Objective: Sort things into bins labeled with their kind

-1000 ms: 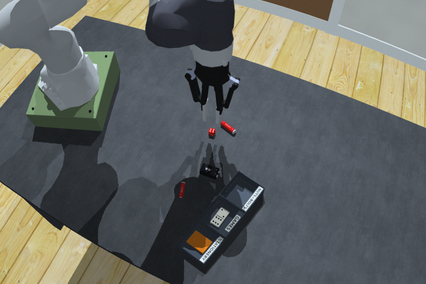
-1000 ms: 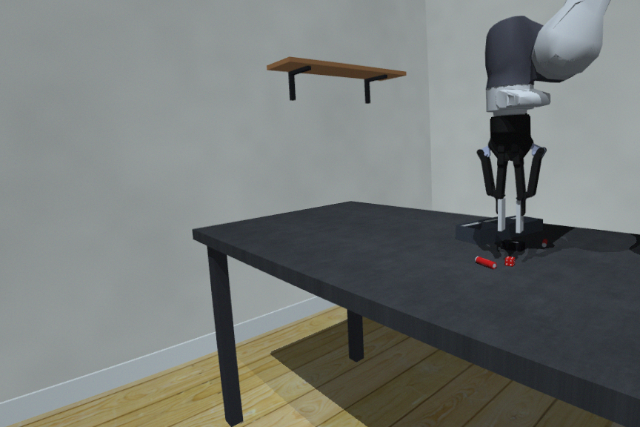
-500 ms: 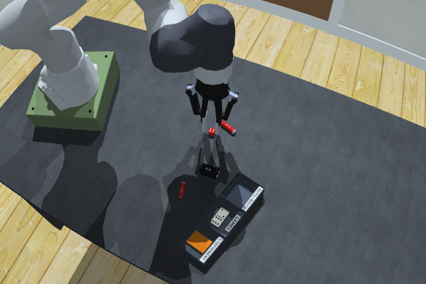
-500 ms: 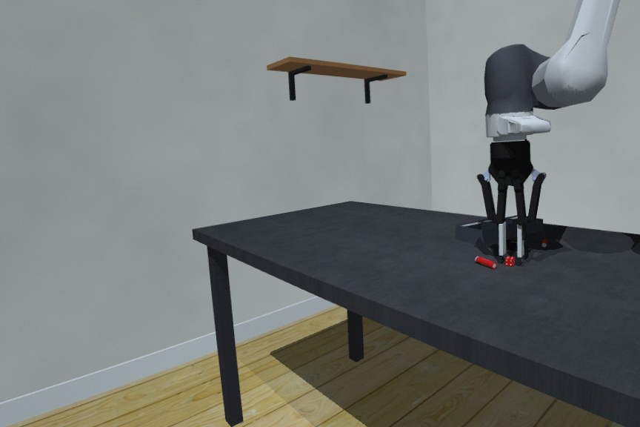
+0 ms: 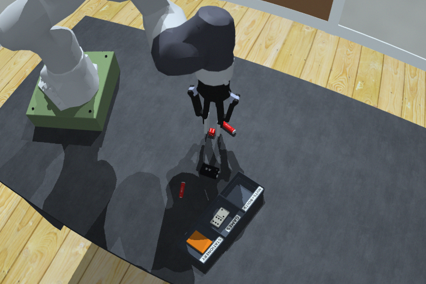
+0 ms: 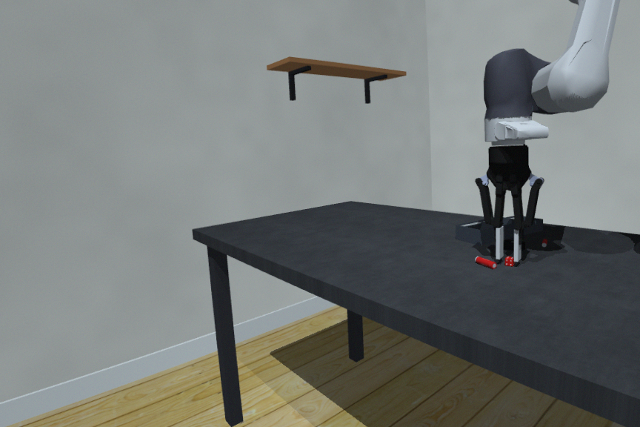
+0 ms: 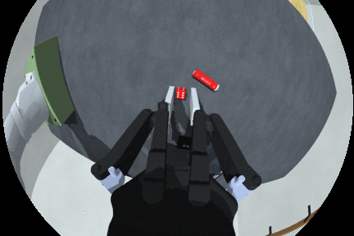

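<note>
The red die lies 4 cm below my hand. From my hand the other things lie so: bin tray 15 cm ahead, 22 cm to the right, 3 cm below; then black 9V battery 6 cm ahead, 11 cm to the right, 4 cm below; then white domino 14 cm ahead, 22 cm to the right, 3 cm below.
</note>
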